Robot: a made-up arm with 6 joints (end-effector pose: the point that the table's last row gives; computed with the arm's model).
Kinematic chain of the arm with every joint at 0, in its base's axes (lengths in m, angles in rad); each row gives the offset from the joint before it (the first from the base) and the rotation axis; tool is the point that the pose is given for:
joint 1: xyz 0 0 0.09 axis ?
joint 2: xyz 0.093 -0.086 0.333 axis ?
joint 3: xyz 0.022 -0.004 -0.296 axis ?
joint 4: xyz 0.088 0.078 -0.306 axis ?
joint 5: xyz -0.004 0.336 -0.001 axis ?
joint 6: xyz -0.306 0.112 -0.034 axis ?
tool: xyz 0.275 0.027 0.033
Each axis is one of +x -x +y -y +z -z.
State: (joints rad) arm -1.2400 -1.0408 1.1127 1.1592 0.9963 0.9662
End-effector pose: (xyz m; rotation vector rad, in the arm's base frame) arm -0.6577 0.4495 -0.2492 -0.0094 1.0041 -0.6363
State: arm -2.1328 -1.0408 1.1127 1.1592 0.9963 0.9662
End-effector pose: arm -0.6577 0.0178 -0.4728 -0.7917 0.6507 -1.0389
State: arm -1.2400 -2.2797 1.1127 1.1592 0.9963 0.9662
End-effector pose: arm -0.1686 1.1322 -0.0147 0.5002 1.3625 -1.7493
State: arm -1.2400 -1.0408 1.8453 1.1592 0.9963 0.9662
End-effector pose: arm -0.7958 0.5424 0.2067 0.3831 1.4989 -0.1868
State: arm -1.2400 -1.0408 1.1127 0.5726 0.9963 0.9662
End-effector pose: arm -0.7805 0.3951 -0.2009 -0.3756 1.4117 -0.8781
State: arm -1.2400 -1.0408 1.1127 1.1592 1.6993 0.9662
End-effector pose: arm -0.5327 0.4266 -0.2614 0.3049 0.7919 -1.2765
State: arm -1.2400 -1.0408 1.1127 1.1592 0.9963 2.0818
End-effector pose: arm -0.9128 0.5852 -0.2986 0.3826 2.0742 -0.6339
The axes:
joint 1: +x
joint 2: -y
joint 3: +z
joint 4: -y
joint 5: -z
joint 6: +y

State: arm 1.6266 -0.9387 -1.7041 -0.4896 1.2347 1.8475
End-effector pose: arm -0.1379 0.8481 -0.0117 -0.4124 -1.7162 1.1610
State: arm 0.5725 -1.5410 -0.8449 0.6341 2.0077 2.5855
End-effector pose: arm -0.4446 0.4313 -0.4036 -1.9867 -1.3677 1.9622
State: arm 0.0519 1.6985 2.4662 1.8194 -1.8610 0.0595
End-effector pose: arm 0.8478 -0.2802 0.2014 0.5674 0.5982 -1.0790
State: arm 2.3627 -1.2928 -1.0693 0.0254 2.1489 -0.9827
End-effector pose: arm -0.1142 0.3204 0.2547 -0.8014 0.8233 -0.3762
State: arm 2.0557 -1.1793 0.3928 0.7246 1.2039 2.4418
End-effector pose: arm -0.7136 -0.5293 0.7657 -0.6481 -1.5289 -1.7892
